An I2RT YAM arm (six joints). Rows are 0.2 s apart.
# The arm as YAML. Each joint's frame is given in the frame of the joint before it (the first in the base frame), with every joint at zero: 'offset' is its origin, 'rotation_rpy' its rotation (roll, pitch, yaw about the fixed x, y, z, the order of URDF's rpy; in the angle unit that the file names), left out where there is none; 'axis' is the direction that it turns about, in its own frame. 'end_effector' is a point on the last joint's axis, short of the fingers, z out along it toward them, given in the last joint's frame.
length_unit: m
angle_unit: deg
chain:
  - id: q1
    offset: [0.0, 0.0, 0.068]
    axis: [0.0, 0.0, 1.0]
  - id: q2
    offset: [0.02, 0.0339, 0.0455]
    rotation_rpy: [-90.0, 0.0, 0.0]
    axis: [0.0, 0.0, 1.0]
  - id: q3
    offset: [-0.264, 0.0, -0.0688]
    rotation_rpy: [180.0, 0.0, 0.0]
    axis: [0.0, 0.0, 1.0]
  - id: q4
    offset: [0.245, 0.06, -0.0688]
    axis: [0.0, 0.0, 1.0]
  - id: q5
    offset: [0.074, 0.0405, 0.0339]
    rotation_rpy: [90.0, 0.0, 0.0]
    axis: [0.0, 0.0, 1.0]
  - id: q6
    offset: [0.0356, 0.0, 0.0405]
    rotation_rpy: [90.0, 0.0, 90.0]
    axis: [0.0, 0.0, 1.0]
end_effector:
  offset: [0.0, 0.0, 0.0]
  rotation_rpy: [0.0, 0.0, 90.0]
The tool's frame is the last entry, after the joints.
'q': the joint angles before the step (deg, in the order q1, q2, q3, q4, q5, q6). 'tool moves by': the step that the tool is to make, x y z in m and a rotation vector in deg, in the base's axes. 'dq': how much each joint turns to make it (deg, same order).
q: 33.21 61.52 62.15 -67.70 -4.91 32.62
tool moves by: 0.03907 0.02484 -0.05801 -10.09 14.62 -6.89
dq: 0.18 16.41 -0.98 0.06 2.13 6.74
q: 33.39 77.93 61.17 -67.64 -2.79 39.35
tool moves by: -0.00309 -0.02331 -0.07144 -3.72 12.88 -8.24
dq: -5.36 5.60 -12.13 4.98 -3.41 2.86
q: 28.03 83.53 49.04 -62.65 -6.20 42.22
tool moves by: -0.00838 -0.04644 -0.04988 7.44 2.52 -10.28
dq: -12.85 0.00 -12.99 12.76 -7.45 -3.57
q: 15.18 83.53 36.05 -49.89 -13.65 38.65
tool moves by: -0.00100 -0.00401 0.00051 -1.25 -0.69 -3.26
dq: -0.92 -1.05 -0.65 0.53 1.09 2.56
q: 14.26 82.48 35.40 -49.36 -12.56 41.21
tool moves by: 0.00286 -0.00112 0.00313 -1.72 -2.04 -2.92
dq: -0.19 -0.96 0.22 0.98 1.90 2.98
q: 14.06 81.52 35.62 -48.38 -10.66 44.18
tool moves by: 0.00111 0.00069 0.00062 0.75 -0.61 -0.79
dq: 0.00 -0.22 0.00 0.70 -0.63 0.77
